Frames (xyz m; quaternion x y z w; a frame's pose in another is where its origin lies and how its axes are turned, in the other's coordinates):
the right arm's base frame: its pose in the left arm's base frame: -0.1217 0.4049 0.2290 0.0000 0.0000 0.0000 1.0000
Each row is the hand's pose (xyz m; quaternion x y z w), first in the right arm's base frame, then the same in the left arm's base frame.
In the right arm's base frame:
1: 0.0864 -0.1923 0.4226 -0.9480 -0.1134 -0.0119 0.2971
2: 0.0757 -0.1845 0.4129 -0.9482 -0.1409 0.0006 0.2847
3: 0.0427 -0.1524 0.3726 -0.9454 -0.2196 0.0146 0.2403
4: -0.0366 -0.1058 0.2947 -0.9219 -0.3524 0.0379 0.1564
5: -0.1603 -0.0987 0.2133 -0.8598 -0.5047 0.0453 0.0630
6: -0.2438 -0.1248 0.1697 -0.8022 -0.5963 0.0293 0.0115
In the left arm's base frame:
1: -0.0353 0.2126 0.6516 -0.9480 -0.1134 -0.0119 0.2971
2: -0.0460 0.2204 0.6419 -0.9482 -0.1409 0.0006 0.2847
3: -0.0790 0.2525 0.6016 -0.9454 -0.2196 0.0146 0.2403
4: -0.1583 0.2991 0.5237 -0.9219 -0.3524 0.0379 0.1564
5: -0.2820 0.3062 0.4423 -0.8598 -0.5047 0.0453 0.0630
6: -0.3655 0.2801 0.3987 -0.8022 -0.5963 0.0293 0.0115

